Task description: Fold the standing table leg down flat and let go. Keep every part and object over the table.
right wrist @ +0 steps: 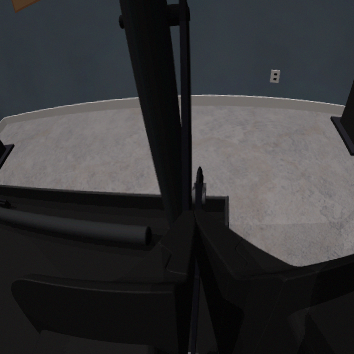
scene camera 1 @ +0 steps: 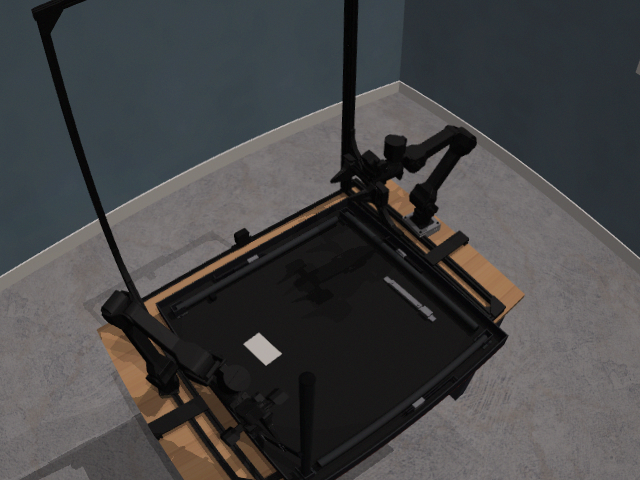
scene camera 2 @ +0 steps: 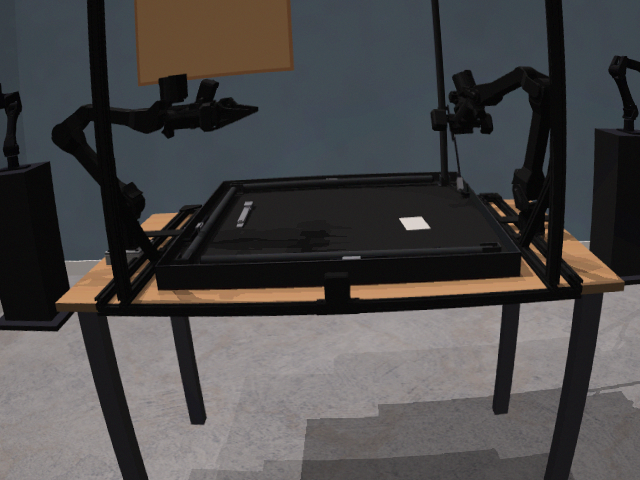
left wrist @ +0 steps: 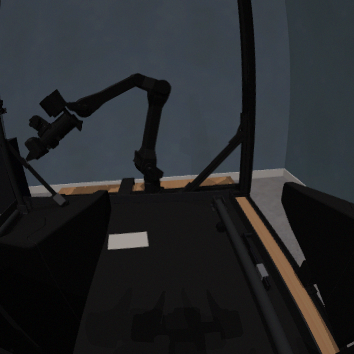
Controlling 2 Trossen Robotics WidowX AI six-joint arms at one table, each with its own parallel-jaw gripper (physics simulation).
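Places are measured from the left arm's base along level axes (x ahead, y left, z up), in metres.
Pixels of known places: left gripper, fingertip midpoint: (scene camera 1: pixel 339 190) (scene camera 2: pixel 254 110) (left wrist: pixel 198 196); right gripper, fingertip midpoint: (right wrist: pixel 192 218) (scene camera 1: pixel 279 443) (scene camera 2: pixel 454 132) (left wrist: pixel 26 159); left arm's base, link origin: (scene camera 1: pixel 421 220) (scene camera 2: pixel 129 246); right arm's base, link origin: (scene camera 1: pixel 168 385) (scene camera 2: pixel 532 231) (left wrist: pixel 152 190).
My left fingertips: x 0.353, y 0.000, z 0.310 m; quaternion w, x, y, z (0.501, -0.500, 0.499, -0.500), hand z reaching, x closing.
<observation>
For each thing: its top centre in the pictures, then the offset to it from my left fingertips. "spot": a spot on its surface instead. Level surfaces: height alone.
- folded leg, surface spot: (scene camera 2: pixel 289 257) (scene camera 1: pixel 287 242) spot: 0.293 m down, 0.087 m ahead, 0.147 m right
- white card, surface spot: (scene camera 2: pixel 414 223) (left wrist: pixel 128 239) (scene camera 1: pixel 262 348) spot: 0.307 m down, 0.348 m ahead, 0.144 m left
- grey bar, top centre: (scene camera 2: pixel 244 209) (scene camera 1: pixel 410 296) 0.286 m down, 0.102 m back, 0.237 m left
- wooden table, surface height: 0.342 m down
The black folding table lies upside down; its rimmed underside (scene camera 1: pixel 320 341) (scene camera 2: pixel 341 206) faces up. One black leg (scene camera 1: pixel 307 418) (scene camera 2: pixel 440 93) (right wrist: pixel 155 110) stands upright at the corner nearest in scene camera 1. A thin brace (scene camera 2: pixel 456 155) (right wrist: pixel 186 100) runs beside it. Several other legs lie flat along the rims, such as the folded leg (scene camera 1: pixel 289 246) (scene camera 2: pixel 289 257). My right gripper (scene camera 2: pixel 462 121) (right wrist: pixel 192 218) is shut and empty, close beside the leg and brace; contact is unclear. My left gripper (scene camera 2: pixel 255 108) (left wrist: pixel 198 196) is open and empty, high above the opposite side.
A white card (scene camera 1: pixel 262 348) (scene camera 2: pixel 414 223) (left wrist: pixel 128 240) and a grey bar (scene camera 1: pixel 409 298) (scene camera 2: pixel 244 213) lie inside the folding table's rim. The wooden table (scene camera 1: pixel 509 297) (scene camera 2: pixel 594 268) carries it. Black frame posts (scene camera 1: pixel 349 93) (scene camera 2: pixel 554 129) rise near the arms.
</observation>
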